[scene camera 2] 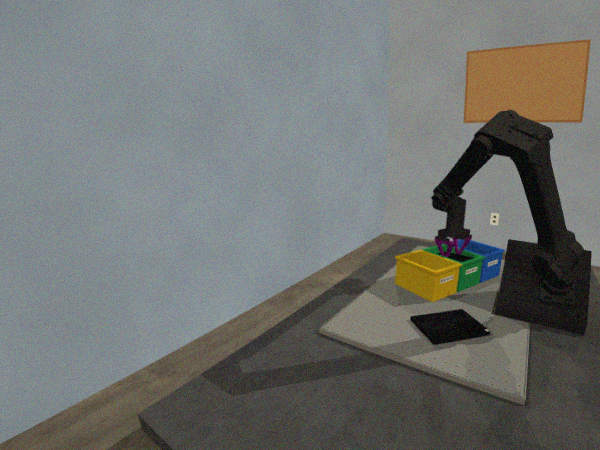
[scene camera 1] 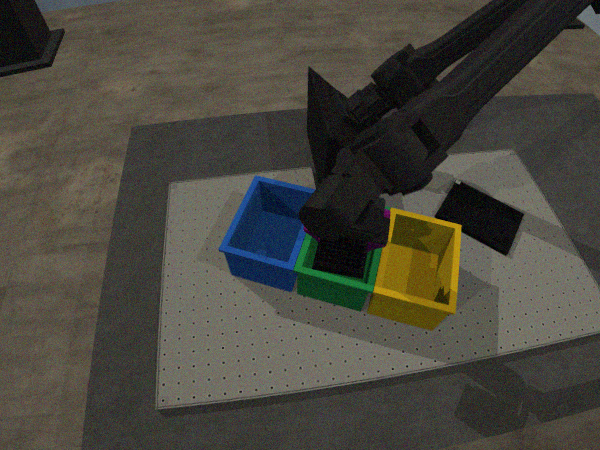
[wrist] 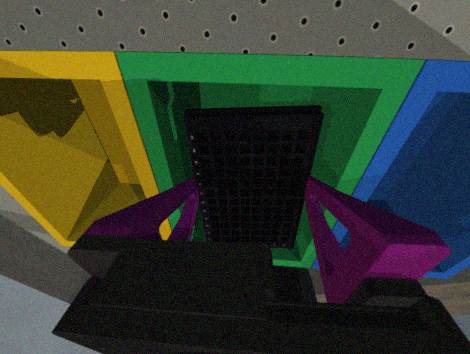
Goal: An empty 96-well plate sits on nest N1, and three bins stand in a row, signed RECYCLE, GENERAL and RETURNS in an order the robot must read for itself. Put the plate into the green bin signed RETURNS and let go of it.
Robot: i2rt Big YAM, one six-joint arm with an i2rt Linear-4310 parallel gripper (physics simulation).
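Seen in the pictures: gripper, fingertip midpoint: (scene camera 2: 451, 257) (scene camera 1: 343, 244) (wrist: 250, 182); arm's base, link origin: (scene camera 2: 556, 284) (scene camera 1: 352, 118).
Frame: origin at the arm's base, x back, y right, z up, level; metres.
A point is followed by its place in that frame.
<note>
The black 96-well plate (scene camera 1: 340, 257) @(x -0.331, y 0.128, z -0.002 m) (scene camera 2: 457, 257) @(x -0.284, y 0.105, z 0.002 m) (wrist: 255, 175) @(x -0.311, y 0.122, z -0.003 m) is held level at the mouth of the green bin (scene camera 1: 330, 290) @(x -0.371, y 0.154, z -0.034 m) (scene camera 2: 469, 279) @(x -0.235, y 0.069, z -0.056 m) (wrist: 270, 67) @(x -0.370, y 0.157, z 0.013 m), inside its rim outline. How deep it sits is hard to tell. My gripper (wrist: 250, 182) @(x -0.305, y 0.115, z -0.006 m) has its magenta fingers shut on the plate's two long sides; in scene camera 2 the gripper (scene camera 2: 452, 250) @(x -0.305, y 0.115, z -0.006 m) points straight down over the green bin. The green bin is the middle one of the row. The signs on the bins' fronts are too small to read. Nest N1 (scene camera 1: 480, 217) @(x -0.270, y -0.208, z -0.076 m) (scene camera 2: 450, 326) @(x -0.257, y -0.228, z -0.075 m) is a black rectangle without the plate.
The yellow bin (scene camera 1: 412, 305) @(x -0.437, y 0.040, z -0.009 m) (scene camera 2: 425, 282) @(x -0.356, y -0.073, z -0.034 m) (wrist: 100, 65) @(x -0.408, y 0.090, z 0.012 m) and the blue bin (scene camera 1: 260, 270) @(x -0.309, y 0.262, z -0.032 m) (scene camera 2: 492, 270) @(x -0.166, y 0.190, z -0.056 m) (wrist: 445, 75) @(x -0.334, y 0.219, z 0.012 m) stand against the green bin on either side. All stand on the pale perforated board (scene camera 1: 225, 350) @(x -0.417, y 0.345, z -0.087 m) (scene camera 2: 370, 330) @(x -0.441, y -0.323, z -0.087 m) (wrist: 280, 25) @(x -0.381, y 0.178, z -0.087 m). The arm's dark base (scene camera 2: 520, 285) @(x -0.092, y -0.009, z -0.017 m) stands beside the board.
</note>
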